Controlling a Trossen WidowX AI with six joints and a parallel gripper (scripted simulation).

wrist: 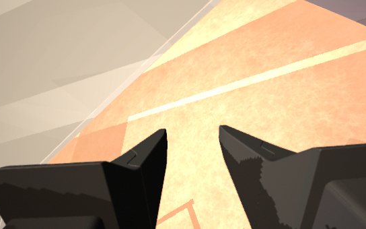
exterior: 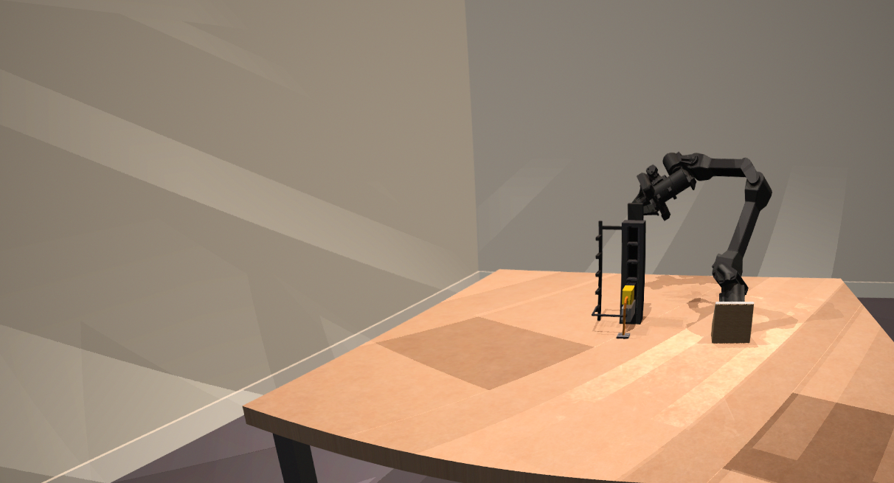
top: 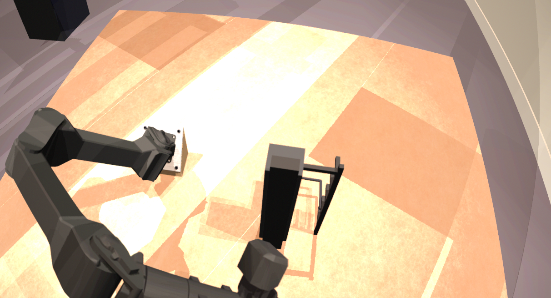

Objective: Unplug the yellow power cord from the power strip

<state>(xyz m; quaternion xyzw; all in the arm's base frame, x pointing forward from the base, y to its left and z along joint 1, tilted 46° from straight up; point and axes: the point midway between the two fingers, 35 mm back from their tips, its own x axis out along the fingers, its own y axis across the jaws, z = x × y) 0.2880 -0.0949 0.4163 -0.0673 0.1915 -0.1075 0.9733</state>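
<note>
My gripper tip is now 50 mm past the yellow plug, 310 mm to the right of it and 150 mm above it. Also, from my gripper tip: dark tower 50 mm behind, 220 mm to the left, 100 mm below; then pad 60 mm behind, 380 mm to the left, 240 mm below.
</note>
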